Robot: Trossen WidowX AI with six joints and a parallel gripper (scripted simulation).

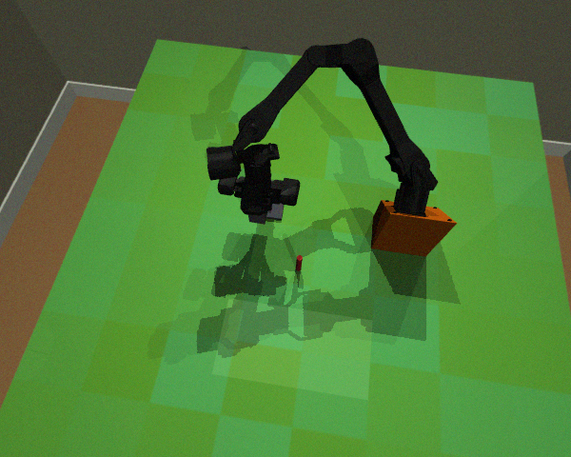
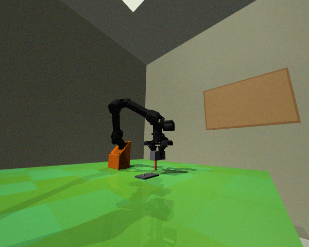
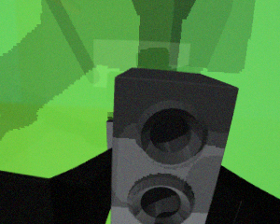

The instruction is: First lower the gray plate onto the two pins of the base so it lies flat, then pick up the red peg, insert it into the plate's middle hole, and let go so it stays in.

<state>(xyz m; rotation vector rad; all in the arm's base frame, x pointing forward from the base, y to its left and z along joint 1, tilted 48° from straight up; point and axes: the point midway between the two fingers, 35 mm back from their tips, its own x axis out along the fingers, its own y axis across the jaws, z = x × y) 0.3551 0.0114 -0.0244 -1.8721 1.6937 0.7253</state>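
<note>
The red peg is 130 mm behind my gripper tip, 110 mm to the left of it and 50 mm below it. Round my gripper tip: gray plate (30 mm above).
</note>
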